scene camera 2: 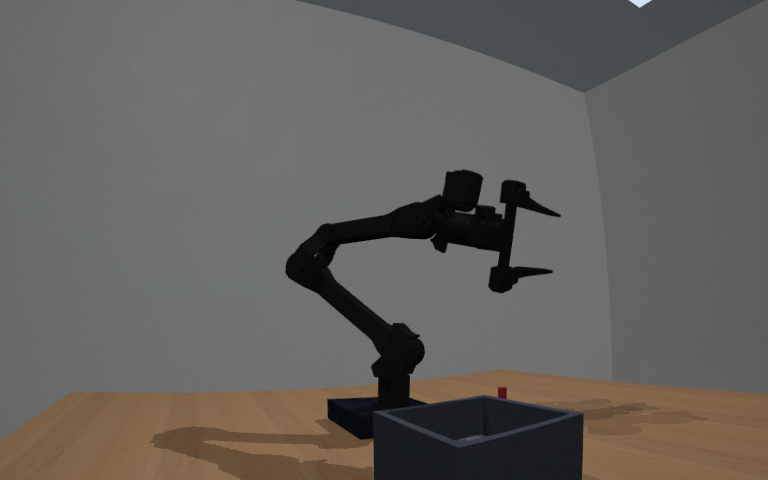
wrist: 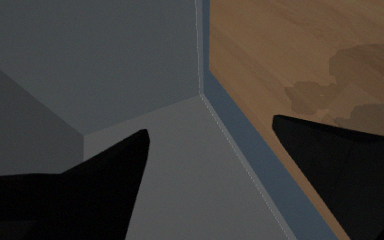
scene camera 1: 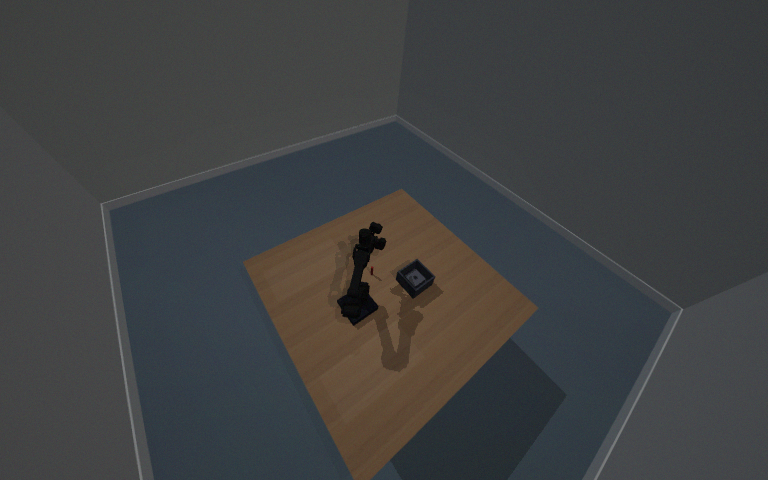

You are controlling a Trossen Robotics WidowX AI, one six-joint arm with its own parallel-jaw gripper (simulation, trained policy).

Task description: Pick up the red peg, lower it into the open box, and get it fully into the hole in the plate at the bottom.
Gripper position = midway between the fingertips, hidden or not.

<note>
In view: my gripper point(scene camera 2: 556, 244).
My gripper is seen too in the wrist view point(wrist: 210, 128).
</note>
